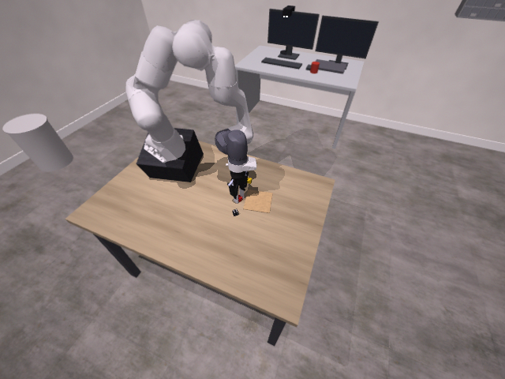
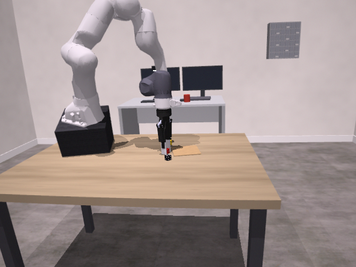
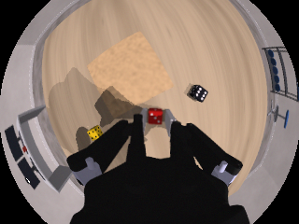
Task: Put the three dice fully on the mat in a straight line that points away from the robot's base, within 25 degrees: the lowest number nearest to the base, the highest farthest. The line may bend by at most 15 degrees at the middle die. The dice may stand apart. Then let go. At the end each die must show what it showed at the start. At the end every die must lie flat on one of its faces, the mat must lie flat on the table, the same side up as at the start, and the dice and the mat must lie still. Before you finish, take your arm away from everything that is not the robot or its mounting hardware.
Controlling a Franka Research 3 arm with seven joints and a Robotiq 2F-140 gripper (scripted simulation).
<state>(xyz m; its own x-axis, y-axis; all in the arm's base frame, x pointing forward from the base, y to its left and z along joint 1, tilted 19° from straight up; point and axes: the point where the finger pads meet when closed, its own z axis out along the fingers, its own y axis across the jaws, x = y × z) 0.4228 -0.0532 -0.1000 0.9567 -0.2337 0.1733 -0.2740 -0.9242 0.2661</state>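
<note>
Right now my hand is 2 cm above the red die. From my hand the other things lie so: yellow die 15 cm to the left, 2 cm below, 1 cm behind; black die 9 cm to the right, 3 cm ahead, 2 cm below; tan mat 10 cm ahead, 4 cm to the left, 3 cm below.
</note>
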